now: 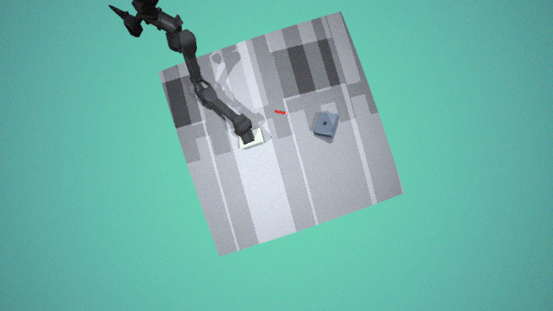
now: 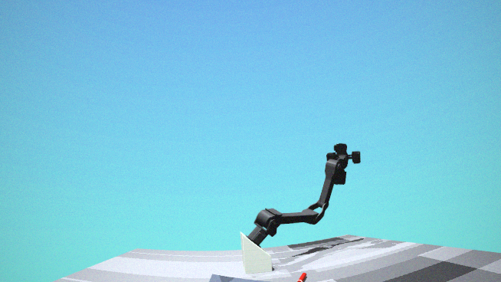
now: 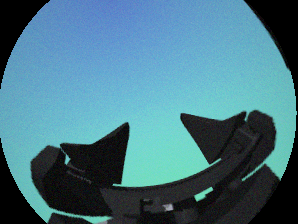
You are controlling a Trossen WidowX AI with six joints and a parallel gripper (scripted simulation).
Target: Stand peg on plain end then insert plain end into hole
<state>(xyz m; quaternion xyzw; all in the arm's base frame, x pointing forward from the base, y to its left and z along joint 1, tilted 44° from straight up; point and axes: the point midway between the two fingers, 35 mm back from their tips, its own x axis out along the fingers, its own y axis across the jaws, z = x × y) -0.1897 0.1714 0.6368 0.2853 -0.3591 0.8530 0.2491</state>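
My gripper tip is now 500 mm to the left of the red peg, 480 mm above it and 450 mm short of it. The rest, counted from my gripper tip: sloped blue-grey panel: 680 mm to the right, 650 mm ahead, 430 mm below.
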